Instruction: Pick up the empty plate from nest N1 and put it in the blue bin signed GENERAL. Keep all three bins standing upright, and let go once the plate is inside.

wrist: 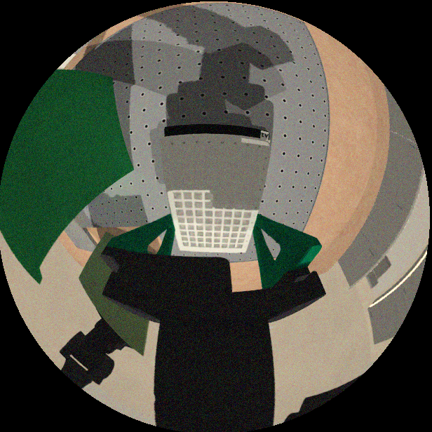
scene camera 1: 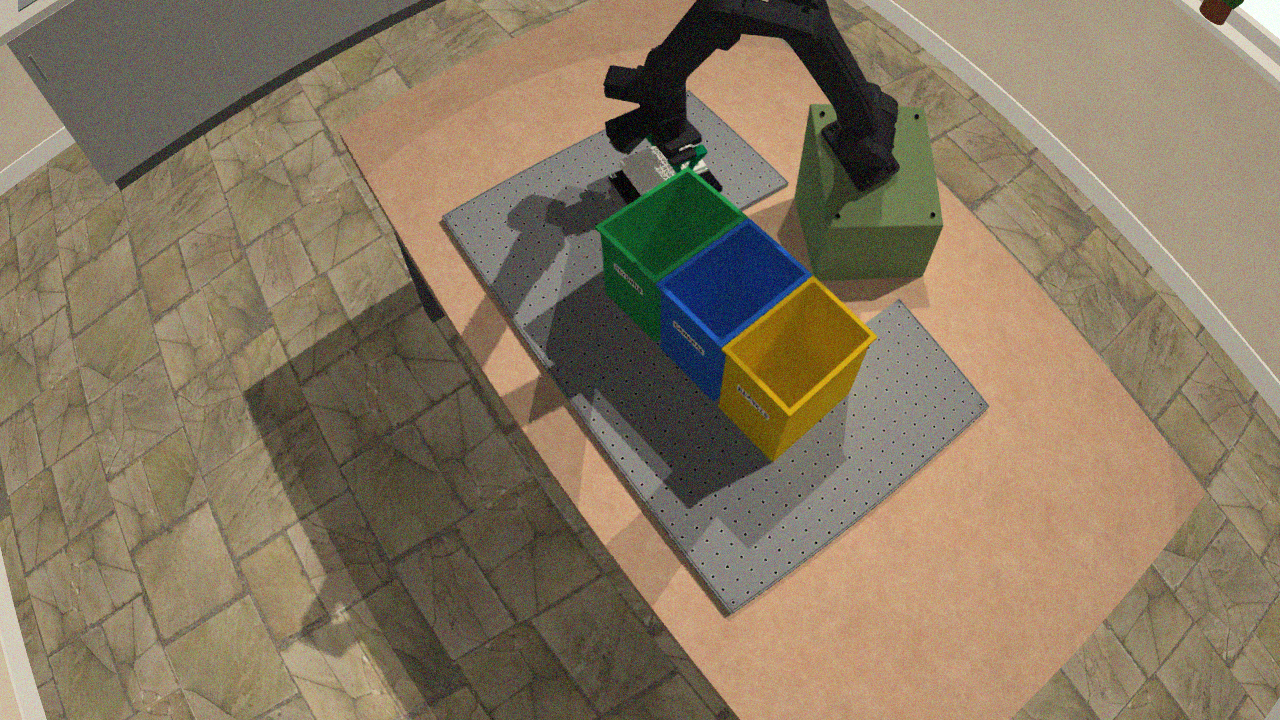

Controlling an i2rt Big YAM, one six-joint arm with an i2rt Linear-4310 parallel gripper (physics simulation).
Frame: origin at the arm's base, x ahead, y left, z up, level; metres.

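Seen in the pictures: gripper, fingertip midpoint: (scene camera 1: 671,162); arm's base, origin of the base link: (scene camera 1: 859,150).
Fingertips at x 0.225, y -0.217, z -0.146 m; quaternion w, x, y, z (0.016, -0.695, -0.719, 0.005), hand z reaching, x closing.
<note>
Offsets run from my fingertips to a thing's top centre. "pt": to the spot under its first point. Level surfaces: height alone.
The pale, empty plate {0.017 m ahead, 0.000 m left, 0.011 m up} (scene camera 1: 646,170) (wrist: 215,167) has a white grid pattern where light falls on it. My gripper (scene camera 1: 675,159) (wrist: 213,217) is shut on it, with green fingers at its two sides near one end. The plate looks level and raised over the black nest {pt 0.081 m ahead, 0.020 m right, 0.044 m down} (scene camera 1: 624,187) (wrist: 215,131), whose far edge shows beyond it; the plate hides most of the rest. The blue bin {pt 0.162 m ahead, 0.363 m left, 0.016 m up} (scene camera 1: 698,362) stands upright between the green bin {pt 0.196 m ahead, 0.205 m left, 0.026 m down} (scene camera 1: 626,304) (wrist: 60,150) and the yellow bin {0.056 m ahead, 0.452 m left, 0.124 m up} (scene camera 1: 750,422), both upright. The plate is behind the green bin in the scene view.
The bins stand in a close row on a grey perforated board {0.056 m down} (scene camera 1: 895,402) (wrist: 300,150) on the tan table {0.069 m down} (scene camera 1: 1029,537) (wrist: 350,125). The green bin's wall is close to the gripper's side. The arm's green pedestal (scene camera 1: 872,250) (wrist: 97,280) stands behind the blue and yellow bins.
</note>
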